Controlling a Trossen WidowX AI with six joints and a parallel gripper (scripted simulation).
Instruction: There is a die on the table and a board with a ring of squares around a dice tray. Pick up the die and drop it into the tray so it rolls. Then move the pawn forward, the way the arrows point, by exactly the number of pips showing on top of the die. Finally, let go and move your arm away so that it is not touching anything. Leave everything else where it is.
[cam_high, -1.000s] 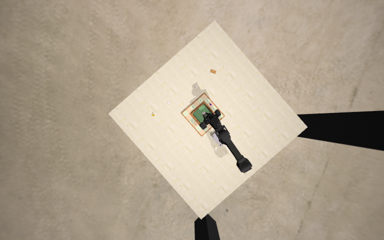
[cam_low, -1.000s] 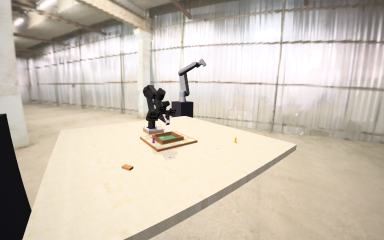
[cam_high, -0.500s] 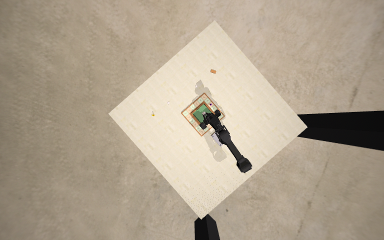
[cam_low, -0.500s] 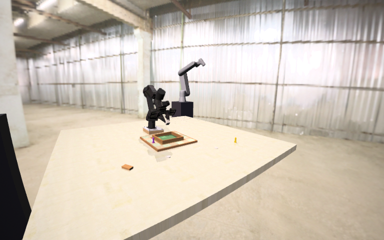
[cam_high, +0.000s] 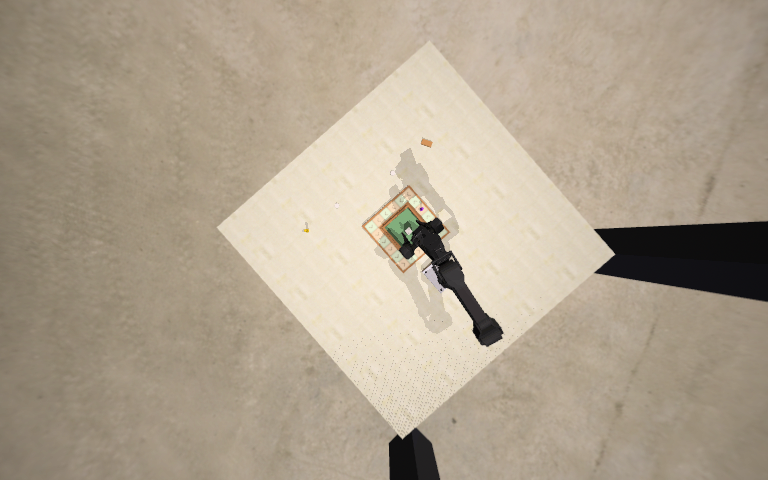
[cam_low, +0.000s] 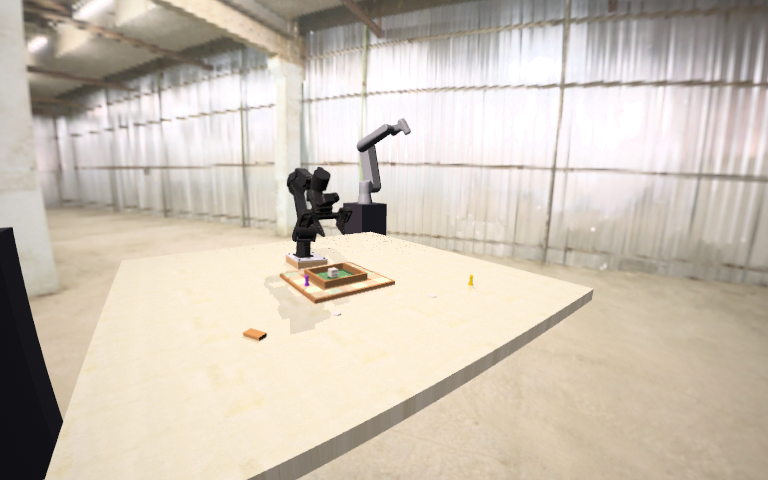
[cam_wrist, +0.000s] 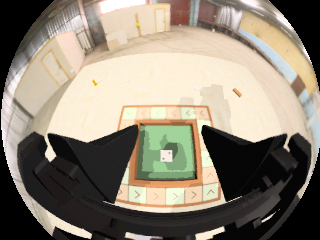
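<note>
Now: the purple pawn 1 cm ahead of my gripper tip, 11 cm to the right of it and 13 cm below it. Round my gripper tip: orange block (21 cm ahead, 35 cm to the right, 15 cm below); then green tray (15 cm below); then white die (1 cm behind, 13 cm below).
</note>
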